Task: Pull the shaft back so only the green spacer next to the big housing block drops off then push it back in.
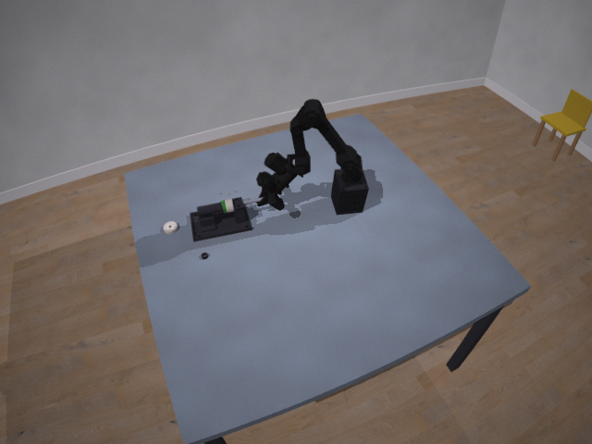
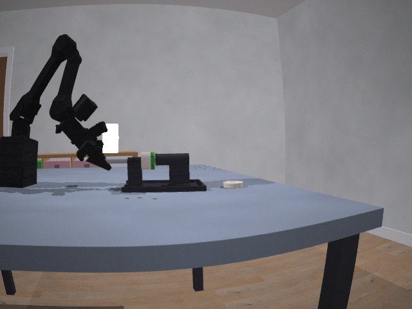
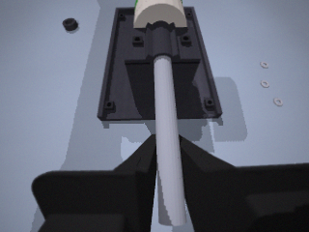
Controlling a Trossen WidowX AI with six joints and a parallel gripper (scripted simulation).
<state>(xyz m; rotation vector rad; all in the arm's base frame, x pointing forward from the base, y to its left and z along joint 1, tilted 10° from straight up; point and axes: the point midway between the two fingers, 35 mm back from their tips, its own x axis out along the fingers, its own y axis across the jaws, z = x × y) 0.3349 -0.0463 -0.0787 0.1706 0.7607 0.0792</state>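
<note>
My gripper is now 70 mm short of the grey shaft. Round my hand: green spacer: 150 mm ahead; then white spacer: 140 mm ahead; then black ring: 260 mm ahead, 160 mm to the left, 80 mm below.
</note>
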